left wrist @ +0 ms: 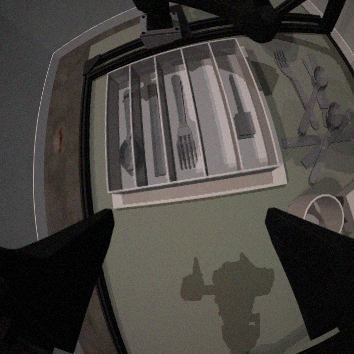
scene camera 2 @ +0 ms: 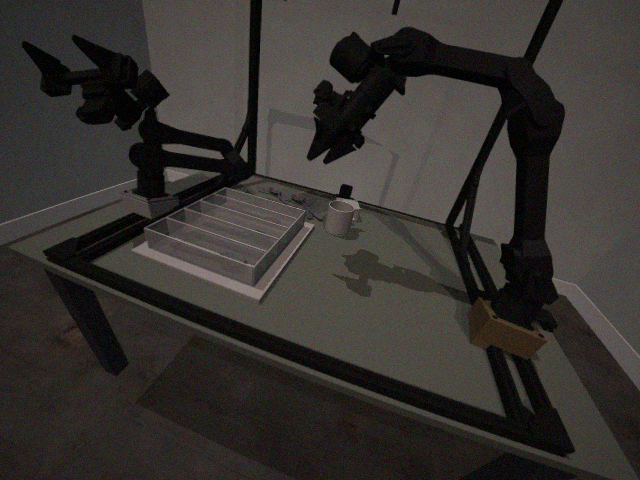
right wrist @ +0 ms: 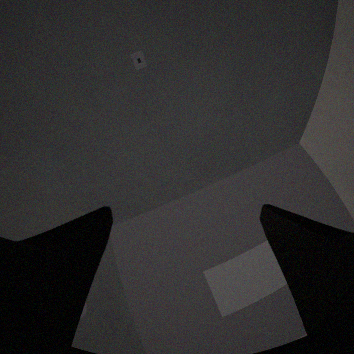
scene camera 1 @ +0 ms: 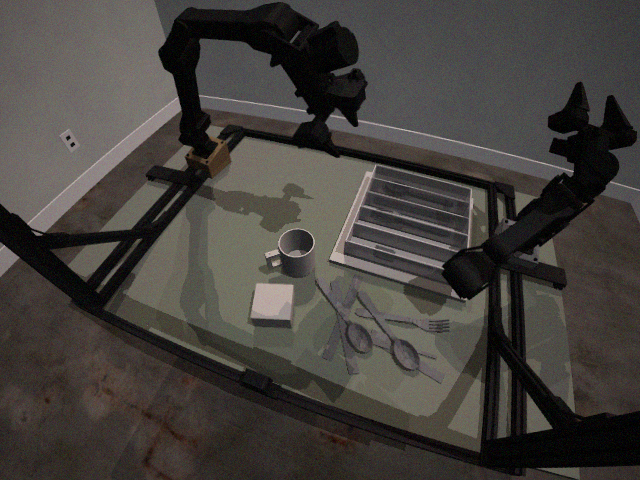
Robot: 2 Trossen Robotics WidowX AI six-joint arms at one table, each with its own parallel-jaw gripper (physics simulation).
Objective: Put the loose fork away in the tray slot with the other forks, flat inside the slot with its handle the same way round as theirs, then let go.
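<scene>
Left gripper open, holding nothing; visible in the left wrist view and in scene camera 1. Right gripper likewise open and holding nothing; visible in the right wrist view and in scene camera 1. On the table rest a white mug and a white box. A cutlery tray is also in view.
</scene>
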